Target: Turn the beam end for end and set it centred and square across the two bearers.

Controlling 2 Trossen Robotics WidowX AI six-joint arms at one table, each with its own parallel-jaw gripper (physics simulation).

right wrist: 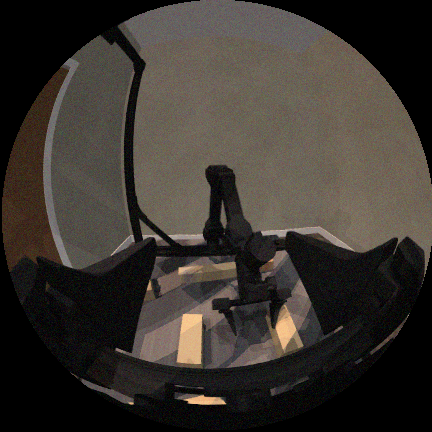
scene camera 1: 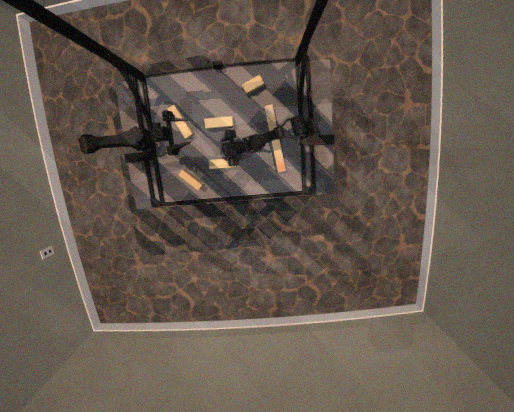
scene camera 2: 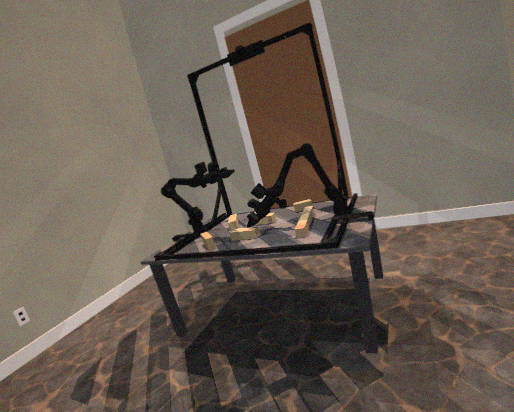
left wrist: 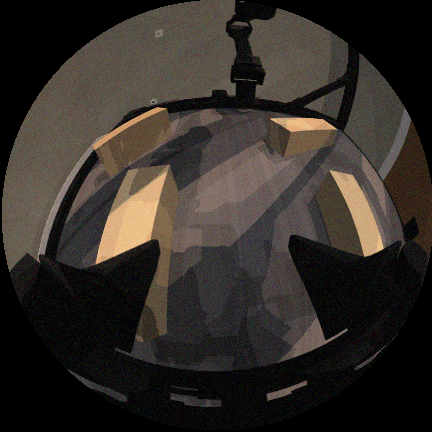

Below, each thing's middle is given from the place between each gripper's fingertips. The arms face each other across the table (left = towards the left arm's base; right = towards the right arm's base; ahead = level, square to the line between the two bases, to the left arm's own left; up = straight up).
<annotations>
I see the beam (right wrist: 187,274) 50 mm ahead of my right hand, 380 mm to the left of it and 320 mm below it.
I see the beam 3 cm behind my left hand, 30 cm to the left of it and 2 cm below it.
</annotations>
